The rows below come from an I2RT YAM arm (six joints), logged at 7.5 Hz.
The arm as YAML. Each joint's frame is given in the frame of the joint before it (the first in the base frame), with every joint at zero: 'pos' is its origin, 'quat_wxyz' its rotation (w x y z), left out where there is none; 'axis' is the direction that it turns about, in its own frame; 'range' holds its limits. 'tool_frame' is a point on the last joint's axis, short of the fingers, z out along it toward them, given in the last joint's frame.
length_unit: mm
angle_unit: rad
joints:
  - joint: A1
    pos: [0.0, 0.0, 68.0]
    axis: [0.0, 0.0, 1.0]
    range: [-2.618, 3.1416]
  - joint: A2
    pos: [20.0, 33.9, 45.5]
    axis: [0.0, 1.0, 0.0]
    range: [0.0, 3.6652]
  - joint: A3
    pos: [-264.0, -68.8, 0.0]
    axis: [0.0, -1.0, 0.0]
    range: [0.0, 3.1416]
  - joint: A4
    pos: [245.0, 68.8, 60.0]
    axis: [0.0, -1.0, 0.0]
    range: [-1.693, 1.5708]
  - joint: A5
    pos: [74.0, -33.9, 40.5]
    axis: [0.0, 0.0, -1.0]
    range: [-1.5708, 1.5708]
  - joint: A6
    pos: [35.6, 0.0, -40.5]
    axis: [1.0, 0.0, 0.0]
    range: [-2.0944, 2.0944]
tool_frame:
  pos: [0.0, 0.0, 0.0]
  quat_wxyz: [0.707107, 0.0, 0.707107, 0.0]
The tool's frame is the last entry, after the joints.
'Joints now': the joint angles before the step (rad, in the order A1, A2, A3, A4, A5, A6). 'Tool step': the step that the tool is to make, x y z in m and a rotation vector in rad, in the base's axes. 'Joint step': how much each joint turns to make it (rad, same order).
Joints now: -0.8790, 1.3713, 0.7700, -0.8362, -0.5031, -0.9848
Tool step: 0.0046, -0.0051, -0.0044, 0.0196, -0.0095, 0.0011
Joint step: -0.0015, 0.0400, 0.0123, 0.0187, -0.0200, 0.0000
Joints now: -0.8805, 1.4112, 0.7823, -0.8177, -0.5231, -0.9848
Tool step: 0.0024, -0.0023, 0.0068, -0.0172, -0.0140, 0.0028
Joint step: 0.0017, -0.0060, 0.0228, -0.0072, 0.0000, -0.0013
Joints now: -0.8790, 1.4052, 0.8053, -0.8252, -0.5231, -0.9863
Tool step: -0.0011, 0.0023, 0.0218, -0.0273, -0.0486, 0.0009
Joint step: 0.0001, -0.0598, 0.0383, -0.0445, -0.0199, 0.0030
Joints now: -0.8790, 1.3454, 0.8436, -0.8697, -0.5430, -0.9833
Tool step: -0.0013, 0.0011, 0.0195, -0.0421, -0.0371, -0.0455
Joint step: -0.0001, -0.0582, 0.0290, -0.0045, 0.0092, 0.0518
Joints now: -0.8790, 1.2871, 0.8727, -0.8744, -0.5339, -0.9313
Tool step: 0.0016, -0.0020, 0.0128, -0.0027, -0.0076, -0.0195
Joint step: 0.0000, -0.0048, 0.0458, -0.0319, 0.0017, 0.0231
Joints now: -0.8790, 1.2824, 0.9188, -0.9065, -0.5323, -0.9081
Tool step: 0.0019, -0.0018, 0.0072, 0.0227, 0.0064, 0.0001
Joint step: 0.0002, 0.0155, 0.0414, -0.0459, -0.0091, 0.0032
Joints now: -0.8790, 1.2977, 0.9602, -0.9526, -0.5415, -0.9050
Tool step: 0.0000, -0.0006, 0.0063, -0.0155, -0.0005, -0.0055
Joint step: -0.0003, -0.0060, 0.0199, -0.0123, 0.0106, 0.0027
